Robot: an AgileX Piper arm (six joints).
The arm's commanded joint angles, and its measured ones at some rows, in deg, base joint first. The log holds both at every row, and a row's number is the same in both.
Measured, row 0:
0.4, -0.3, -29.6, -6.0, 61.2, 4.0
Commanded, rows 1 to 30:
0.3, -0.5, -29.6, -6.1, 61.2, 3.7
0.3, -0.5, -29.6, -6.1, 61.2, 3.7
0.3, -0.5, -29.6, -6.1, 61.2, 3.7
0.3, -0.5, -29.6, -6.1, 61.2, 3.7
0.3, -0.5, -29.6, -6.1, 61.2, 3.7
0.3, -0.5, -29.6, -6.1, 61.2, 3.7
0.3, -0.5, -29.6, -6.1, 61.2, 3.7
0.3, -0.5, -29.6, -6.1, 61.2, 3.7
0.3, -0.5, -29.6, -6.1, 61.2, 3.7
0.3, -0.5, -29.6, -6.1, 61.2, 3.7
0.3, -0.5, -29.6, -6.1, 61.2, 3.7
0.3, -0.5, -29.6, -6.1, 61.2, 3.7
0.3, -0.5, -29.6, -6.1, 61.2, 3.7
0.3, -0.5, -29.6, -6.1, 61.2, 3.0
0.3, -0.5, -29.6, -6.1, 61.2, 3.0
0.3, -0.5, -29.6, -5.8, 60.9, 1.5
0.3, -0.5, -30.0, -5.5, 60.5, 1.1
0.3, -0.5, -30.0, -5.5, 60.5, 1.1
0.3, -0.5, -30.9, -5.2, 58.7, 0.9
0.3, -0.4, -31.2, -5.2, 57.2, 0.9
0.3, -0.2, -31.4, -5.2, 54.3, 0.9
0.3, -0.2, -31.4, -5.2, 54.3, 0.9
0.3, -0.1, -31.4, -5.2, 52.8, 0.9
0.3, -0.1, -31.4, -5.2, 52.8, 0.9
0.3, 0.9, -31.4, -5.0, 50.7, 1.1
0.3, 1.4, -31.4, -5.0, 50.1, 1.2
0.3, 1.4, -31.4, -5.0, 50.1, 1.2
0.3, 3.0, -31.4, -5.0, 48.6, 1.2
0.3, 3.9, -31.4, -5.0, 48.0, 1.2
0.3, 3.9, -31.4, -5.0, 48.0, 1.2
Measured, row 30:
0.4, 2.9, -30.9, -5.0, 50.1, 1.4
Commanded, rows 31 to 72:
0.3, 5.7, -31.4, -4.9, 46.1, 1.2
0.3, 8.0, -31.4, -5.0, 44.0, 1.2
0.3, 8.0, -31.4, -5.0, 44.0, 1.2
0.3, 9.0, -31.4, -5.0, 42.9, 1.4
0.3, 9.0, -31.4, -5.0, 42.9, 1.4
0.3, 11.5, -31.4, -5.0, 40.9, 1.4
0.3, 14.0, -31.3, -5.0, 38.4, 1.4
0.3, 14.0, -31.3, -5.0, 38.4, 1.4
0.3, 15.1, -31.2, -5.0, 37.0, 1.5
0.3, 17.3, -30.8, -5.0, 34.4, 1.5
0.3, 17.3, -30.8, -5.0, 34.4, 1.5
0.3, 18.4, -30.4, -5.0, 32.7, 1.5
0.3, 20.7, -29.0, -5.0, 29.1, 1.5
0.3, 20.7, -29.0, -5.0, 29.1, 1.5
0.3, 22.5, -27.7, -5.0, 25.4, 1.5
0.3, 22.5, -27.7, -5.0, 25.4, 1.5
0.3, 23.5, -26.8, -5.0, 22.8, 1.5
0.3, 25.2, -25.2, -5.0, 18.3, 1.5
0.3, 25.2, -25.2, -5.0, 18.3, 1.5
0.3, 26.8, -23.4, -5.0, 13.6, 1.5
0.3, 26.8, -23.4, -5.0, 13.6, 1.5
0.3, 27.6, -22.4, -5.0, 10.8, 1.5
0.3, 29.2, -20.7, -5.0, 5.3, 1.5
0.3, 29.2, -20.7, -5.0, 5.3, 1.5
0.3, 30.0, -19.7, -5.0, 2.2, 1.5
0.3, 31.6, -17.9, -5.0, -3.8, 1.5
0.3, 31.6, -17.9, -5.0, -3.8, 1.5
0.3, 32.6, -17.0, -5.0, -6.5, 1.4
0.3, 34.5, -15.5, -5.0, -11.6, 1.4
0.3, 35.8, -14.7, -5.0, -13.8, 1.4
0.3, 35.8, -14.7, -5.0, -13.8, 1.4
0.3, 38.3, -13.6, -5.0, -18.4, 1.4
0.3, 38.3, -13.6, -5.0, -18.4, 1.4
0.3, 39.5, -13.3, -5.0, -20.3, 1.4
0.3, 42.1, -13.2, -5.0, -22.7, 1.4
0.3, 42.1, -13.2, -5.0, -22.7, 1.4
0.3, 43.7, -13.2, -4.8, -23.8, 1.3
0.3, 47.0, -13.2, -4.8, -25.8, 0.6
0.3, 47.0, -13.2, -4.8, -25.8, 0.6
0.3, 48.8, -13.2, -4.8, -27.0, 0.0
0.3, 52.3, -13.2, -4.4, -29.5, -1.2
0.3, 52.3, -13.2, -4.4, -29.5, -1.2
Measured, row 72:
0.4, 48.3, -13.4, -4.6, -25.6, 0.6
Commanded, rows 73 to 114:
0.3, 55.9, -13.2, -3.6, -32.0, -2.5
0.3, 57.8, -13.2, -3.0, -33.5, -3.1
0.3, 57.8, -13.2, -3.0, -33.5, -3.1
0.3, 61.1, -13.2, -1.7, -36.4, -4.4
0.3, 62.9, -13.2, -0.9, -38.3, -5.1
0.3, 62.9, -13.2, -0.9, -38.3, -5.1
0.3, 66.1, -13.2, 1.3, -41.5, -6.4
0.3, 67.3, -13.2, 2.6, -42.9, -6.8
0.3, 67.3, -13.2, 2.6, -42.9, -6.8
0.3, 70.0, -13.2, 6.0, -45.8, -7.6
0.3, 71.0, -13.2, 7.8, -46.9, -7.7
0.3, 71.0, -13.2, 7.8, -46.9, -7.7
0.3, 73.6, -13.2, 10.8, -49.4, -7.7
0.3, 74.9, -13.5, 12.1, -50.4, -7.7
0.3, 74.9, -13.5, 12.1, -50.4, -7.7
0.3, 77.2, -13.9, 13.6, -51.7, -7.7
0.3, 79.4, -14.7, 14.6, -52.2, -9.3
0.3, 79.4, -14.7, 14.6, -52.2, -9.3
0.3, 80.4, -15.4, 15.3, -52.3, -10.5
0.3, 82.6, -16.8, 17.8, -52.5, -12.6
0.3, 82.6, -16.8, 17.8, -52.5, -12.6
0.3, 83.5, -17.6, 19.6, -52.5, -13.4
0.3, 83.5, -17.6, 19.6, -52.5, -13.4
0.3, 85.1, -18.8, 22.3, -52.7, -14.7
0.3, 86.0, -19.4, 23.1, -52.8, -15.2
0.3, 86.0, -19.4, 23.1, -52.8, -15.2
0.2, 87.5, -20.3, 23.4, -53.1, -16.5
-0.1, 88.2, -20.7, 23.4, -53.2, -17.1
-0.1, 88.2, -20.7, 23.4, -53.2, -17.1
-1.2, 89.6, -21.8, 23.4, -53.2, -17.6
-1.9, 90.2, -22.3, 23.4, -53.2, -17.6
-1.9, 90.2, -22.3, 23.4, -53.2, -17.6
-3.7, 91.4, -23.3, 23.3, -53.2, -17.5
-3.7, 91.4, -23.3, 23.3, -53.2, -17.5
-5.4, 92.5, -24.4, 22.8, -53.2, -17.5
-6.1, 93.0, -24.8, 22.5, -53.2, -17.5
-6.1, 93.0, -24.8, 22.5, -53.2, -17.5
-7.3, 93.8, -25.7, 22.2, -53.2, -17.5
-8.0, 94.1, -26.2, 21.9, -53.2, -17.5
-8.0, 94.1, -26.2, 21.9, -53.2, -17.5
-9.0, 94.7, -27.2, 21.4, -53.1, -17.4
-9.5, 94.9, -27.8, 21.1, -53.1, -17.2
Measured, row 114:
-8.0, 94.4, -26.1, 21.6, -51.9, -17.0
